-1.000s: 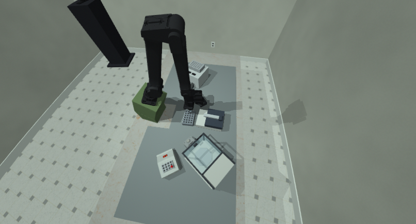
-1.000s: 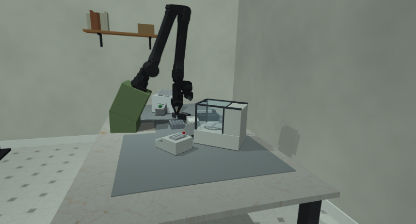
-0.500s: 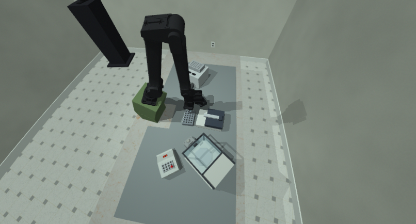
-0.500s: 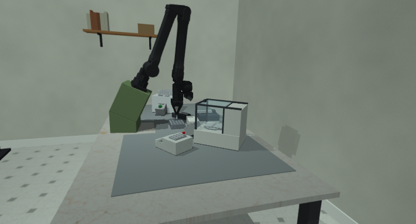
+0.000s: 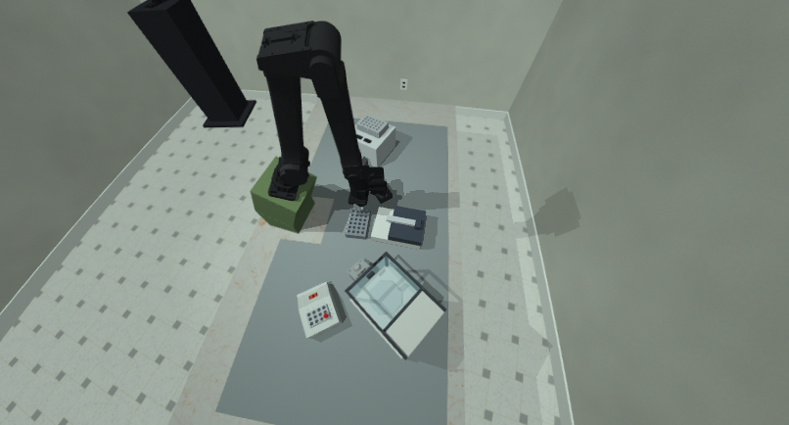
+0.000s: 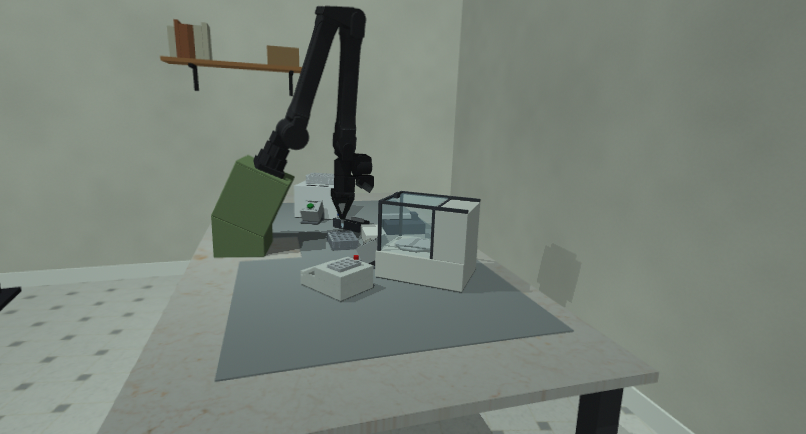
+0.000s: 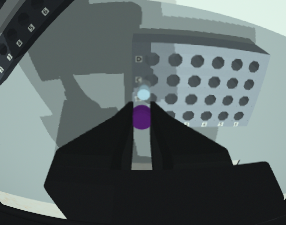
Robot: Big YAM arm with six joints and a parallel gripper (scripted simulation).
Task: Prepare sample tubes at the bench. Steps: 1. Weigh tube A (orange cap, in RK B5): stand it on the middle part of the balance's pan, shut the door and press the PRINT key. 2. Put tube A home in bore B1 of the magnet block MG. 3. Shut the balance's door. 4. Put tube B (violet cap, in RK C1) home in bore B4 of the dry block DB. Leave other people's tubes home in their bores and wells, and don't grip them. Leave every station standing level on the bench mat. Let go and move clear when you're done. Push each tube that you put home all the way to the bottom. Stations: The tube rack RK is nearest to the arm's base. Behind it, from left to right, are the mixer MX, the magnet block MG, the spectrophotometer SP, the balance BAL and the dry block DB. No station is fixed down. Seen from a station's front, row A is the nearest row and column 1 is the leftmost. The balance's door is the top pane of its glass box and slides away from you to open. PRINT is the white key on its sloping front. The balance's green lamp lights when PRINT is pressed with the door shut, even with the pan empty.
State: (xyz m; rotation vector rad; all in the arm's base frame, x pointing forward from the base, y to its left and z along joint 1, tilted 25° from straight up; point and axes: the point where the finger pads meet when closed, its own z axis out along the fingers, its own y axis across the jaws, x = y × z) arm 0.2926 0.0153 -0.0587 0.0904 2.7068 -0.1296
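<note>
Right now my hand is 80 mm past the red-capped tube, 420 mm to the left of it and 20 mm above it. Also, from my hand: magnet block MG 70 mm ahead, 120 mm to the left, 60 mm below; then tube B 20 mm below; then tube rack RK 20 mm behind, 50 mm to the right, 60 mm below.
</note>
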